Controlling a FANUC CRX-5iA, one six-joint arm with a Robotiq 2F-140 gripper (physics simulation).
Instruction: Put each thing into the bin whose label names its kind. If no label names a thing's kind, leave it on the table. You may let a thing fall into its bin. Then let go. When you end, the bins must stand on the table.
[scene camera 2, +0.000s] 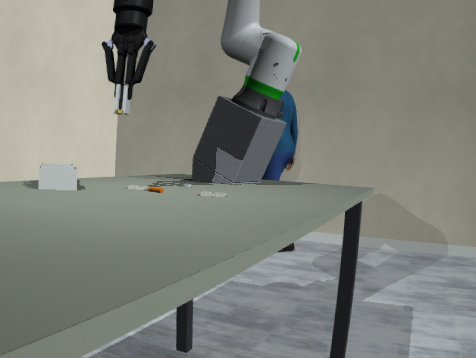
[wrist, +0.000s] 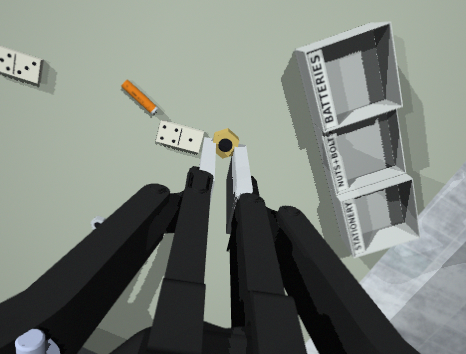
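Seen in the pictures: gripper, fingertip midpoint: (scene camera 2: 121, 113) (wrist: 221, 159); arm's base, link origin: (scene camera 2: 253, 109).
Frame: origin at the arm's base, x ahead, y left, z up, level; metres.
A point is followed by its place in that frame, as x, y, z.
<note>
My gripper (scene camera 2: 122, 111) {0.501, -0.077, -0.064} (wrist: 221, 159) {0.501, -0.077, -0.064} is shut on a brass hex nut (scene camera 2: 119, 112) {0.519, -0.066, -0.062} (wrist: 227, 134) {0.520, -0.069, -0.056}, held at the fingertips high above the table. In the wrist view the three joined bins stand to the right: BATTERIES (wrist: 320, 87) {0.582, -0.144, -0.191} at the top, NUTS+BOLTS (wrist: 335, 162) {0.528, -0.216, -0.205} in the middle, STATIONERY (wrist: 353, 227) {0.479, -0.282, -0.191} at the bottom. An orange battery (scene camera 2: 156, 189) {0.469, 0.009, -0.227} (wrist: 138, 97) {0.464, 0.003, -0.223} lies on the table. One domino (scene camera 2: 137, 187) {0.461, -0.054, -0.228} (wrist: 180, 137) {0.450, -0.057, -0.226} lies near it; another domino (scene camera 2: 213, 194) {0.434, 0.133, -0.229} (wrist: 22, 65) {0.426, 0.119, -0.226} lies farther off. A small grey thing (scene camera 2: 188, 185) {0.301, -0.023, -0.228} (wrist: 95, 221) {0.298, -0.025, -0.224} is partly hidden by the gripper in the wrist view.
In the scene view the bin block (scene camera 2: 58, 179) {0.631, -0.133, -0.211} stands on the table at the left, with the gripper to its right and well above it. The arm's grey base (scene camera 2: 225, 140) {0.083, -0.048, -0.103} stands at the back of the table (scene camera 2: 150, 235) {0.844, 0.307, -0.233}. A person in blue (scene camera 2: 290, 125) is behind it.
</note>
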